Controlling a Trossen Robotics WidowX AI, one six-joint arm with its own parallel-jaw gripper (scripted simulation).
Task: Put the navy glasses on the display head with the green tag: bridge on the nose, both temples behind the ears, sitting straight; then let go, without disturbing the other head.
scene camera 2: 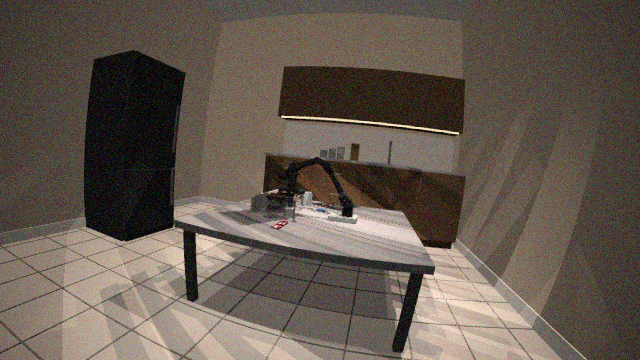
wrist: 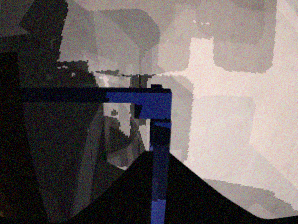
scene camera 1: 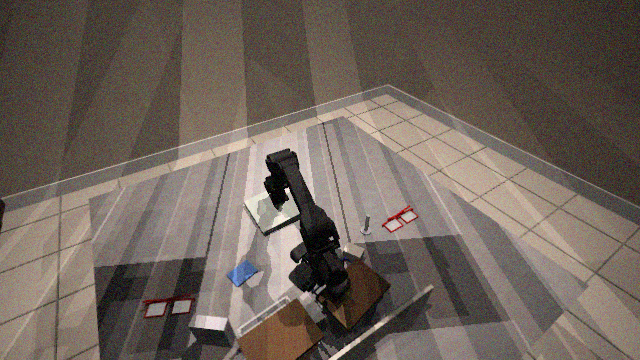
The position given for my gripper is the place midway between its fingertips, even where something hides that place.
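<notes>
Here is my gripper (scene camera 1: pixel 319 284), and I can see the gripper (wrist: pixel 155 160) from the wrist as well.
</notes>
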